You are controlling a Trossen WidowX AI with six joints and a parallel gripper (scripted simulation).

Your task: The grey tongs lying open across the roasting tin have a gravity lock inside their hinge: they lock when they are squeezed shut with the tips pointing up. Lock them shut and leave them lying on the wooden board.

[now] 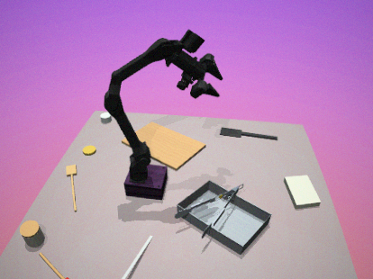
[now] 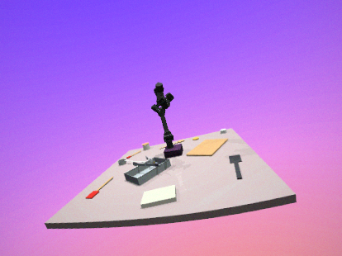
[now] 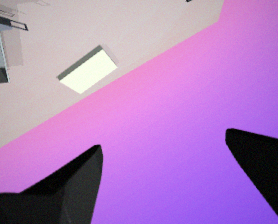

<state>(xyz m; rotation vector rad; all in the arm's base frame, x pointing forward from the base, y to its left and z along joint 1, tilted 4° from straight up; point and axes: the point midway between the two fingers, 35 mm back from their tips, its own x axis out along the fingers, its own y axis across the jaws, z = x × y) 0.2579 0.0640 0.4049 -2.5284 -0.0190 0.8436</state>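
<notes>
Now: gripper tip 2 cm short of the yellow mark, 17 cm to the left of it and 36 cm above it. The rest, counted from my gripper tip: broader tong arm 2 cm ahead, 26 cm to the right, 36 cm below; then wooden board 25 cm behind, 25 cm to the left, 43 cm below; then roasting tin 4 cm ahead, 23 cm to the right, 40 cm below.
</notes>
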